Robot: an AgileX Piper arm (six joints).
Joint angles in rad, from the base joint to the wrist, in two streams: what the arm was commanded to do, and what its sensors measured. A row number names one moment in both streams.
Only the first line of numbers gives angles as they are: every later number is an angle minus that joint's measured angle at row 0.
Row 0, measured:
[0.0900, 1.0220, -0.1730, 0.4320, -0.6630, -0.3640]
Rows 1 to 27, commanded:
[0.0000, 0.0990, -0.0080, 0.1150, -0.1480, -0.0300]
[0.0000, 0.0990, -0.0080, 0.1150, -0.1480, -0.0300]
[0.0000, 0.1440, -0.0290, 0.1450, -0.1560, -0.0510]
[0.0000, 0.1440, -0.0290, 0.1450, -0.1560, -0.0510]
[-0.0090, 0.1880, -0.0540, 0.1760, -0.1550, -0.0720]
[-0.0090, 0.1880, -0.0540, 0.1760, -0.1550, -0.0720]
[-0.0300, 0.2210, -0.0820, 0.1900, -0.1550, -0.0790]
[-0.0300, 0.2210, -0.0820, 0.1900, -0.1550, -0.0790]
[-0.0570, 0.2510, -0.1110, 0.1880, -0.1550, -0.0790]
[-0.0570, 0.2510, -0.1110, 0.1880, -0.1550, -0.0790]
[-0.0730, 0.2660, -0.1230, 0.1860, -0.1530, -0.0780]
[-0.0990, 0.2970, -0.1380, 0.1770, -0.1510, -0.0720]
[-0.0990, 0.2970, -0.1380, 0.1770, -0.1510, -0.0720]
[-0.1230, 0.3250, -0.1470, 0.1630, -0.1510, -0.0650]
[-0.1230, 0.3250, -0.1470, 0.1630, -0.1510, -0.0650]
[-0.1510, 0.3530, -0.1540, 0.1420, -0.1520, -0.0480]
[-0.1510, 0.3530, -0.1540, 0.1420, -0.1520, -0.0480]
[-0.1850, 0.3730, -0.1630, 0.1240, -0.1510, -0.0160]
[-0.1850, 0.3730, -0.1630, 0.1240, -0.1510, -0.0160]
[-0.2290, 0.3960, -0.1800, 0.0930, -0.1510, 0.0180]
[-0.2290, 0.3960, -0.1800, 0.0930, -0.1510, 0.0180]
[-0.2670, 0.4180, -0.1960, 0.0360, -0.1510, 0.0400]
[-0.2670, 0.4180, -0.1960, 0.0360, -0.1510, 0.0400]
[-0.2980, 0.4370, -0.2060, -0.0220, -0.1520, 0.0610]
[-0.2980, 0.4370, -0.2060, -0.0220, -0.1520, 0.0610]
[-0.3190, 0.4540, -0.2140, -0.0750, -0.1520, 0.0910]
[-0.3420, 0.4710, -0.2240, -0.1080, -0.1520, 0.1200]
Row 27, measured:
[-0.3160, 0.4560, -0.2050, -0.0400, -0.1400, 0.0780]
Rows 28 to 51, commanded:
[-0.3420, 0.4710, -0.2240, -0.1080, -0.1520, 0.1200]
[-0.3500, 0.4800, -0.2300, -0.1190, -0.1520, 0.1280]
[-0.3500, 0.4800, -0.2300, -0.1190, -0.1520, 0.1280]
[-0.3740, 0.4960, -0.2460, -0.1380, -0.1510, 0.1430]
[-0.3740, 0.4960, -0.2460, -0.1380, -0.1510, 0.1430]
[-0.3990, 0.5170, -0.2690, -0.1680, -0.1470, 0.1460]
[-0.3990, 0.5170, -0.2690, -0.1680, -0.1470, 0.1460]
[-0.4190, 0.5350, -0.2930, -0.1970, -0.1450, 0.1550]
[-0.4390, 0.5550, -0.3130, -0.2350, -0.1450, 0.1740]
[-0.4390, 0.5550, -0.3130, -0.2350, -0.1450, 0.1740]
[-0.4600, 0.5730, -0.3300, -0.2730, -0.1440, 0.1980]
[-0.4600, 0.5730, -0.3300, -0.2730, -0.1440, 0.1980]
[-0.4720, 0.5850, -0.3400, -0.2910, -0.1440, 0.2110]
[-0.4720, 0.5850, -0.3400, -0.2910, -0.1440, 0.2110]
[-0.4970, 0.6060, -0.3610, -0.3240, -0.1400, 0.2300]
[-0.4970, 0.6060, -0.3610, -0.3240, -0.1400, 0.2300]
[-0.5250, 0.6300, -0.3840, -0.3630, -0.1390, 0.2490]
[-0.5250, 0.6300, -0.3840, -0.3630, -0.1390, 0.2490]
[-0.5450, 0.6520, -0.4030, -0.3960, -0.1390, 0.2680]
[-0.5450, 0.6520, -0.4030, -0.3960, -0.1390, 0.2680]
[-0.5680, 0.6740, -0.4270, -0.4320, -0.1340, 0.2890]
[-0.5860, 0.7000, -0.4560, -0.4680, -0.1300, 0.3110]
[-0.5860, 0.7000, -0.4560, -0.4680, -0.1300, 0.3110]
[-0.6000, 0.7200, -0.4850, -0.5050, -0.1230, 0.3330]
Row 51, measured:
[-0.5780, 0.6980, -0.4440, -0.4410, -0.1320, 0.3020]
